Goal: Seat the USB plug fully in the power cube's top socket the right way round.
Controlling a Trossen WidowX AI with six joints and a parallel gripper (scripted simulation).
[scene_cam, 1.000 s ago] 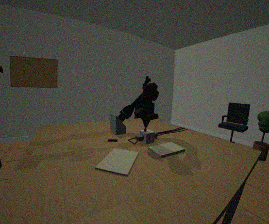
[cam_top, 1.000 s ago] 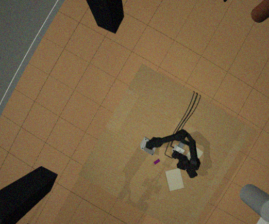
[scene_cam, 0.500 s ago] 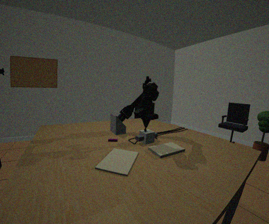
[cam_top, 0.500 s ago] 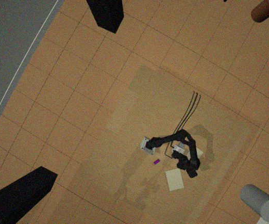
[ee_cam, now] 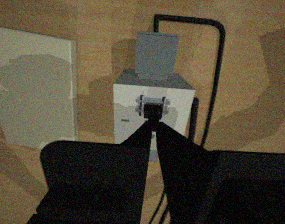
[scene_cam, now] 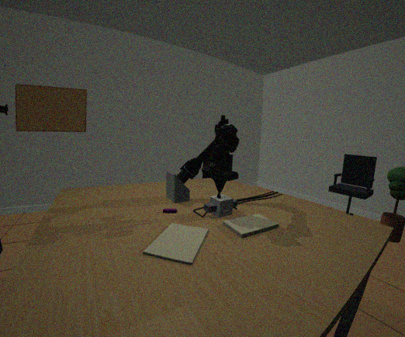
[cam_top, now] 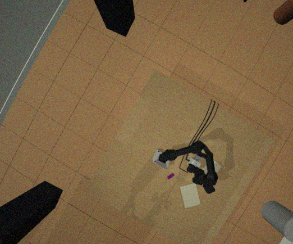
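Right now the dark USB plug is 2 cm below my gripper tip. Also, from my gripper tip: purple object 13 cm behind, 18 cm to the right, 10 cm below.
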